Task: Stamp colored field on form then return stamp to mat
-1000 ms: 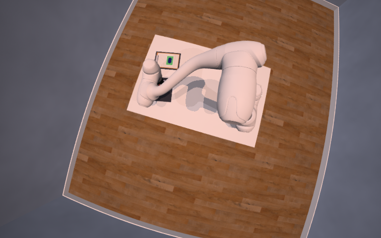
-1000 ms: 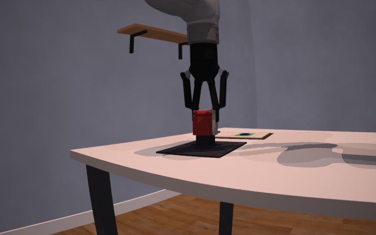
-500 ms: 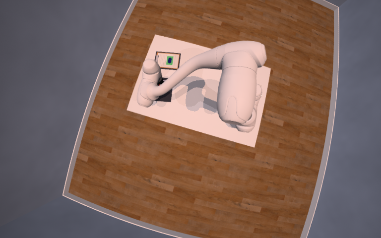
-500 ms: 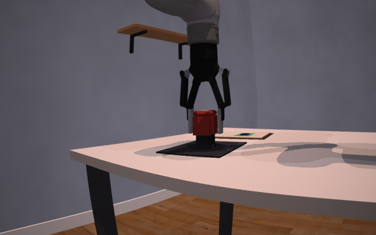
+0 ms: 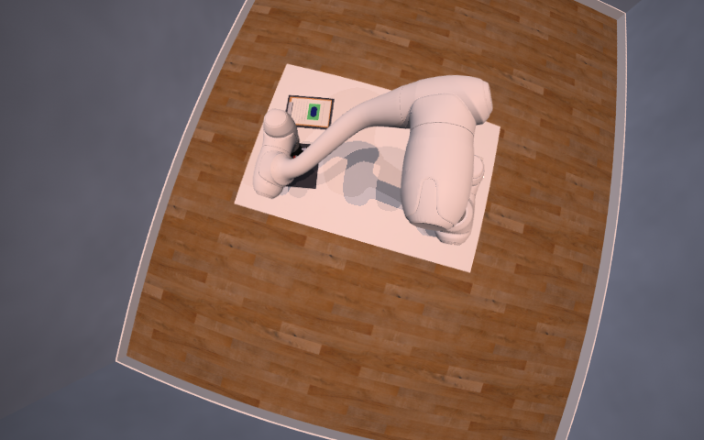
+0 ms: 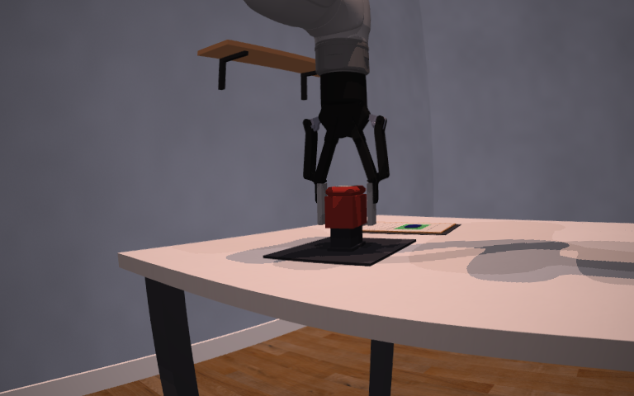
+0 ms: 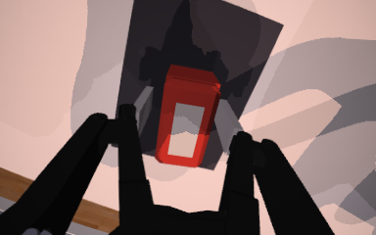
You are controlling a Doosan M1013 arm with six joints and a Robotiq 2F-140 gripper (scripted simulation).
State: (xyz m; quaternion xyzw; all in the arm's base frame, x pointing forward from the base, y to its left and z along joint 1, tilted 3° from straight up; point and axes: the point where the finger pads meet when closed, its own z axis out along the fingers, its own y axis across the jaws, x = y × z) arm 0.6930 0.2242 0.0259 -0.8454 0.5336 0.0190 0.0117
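Now: the stamp 20 mm below my hand. Also, from my hand: clipboard: 280 mm to the right, 110 mm ahead, 60 mm below; then mat: 70 mm below.
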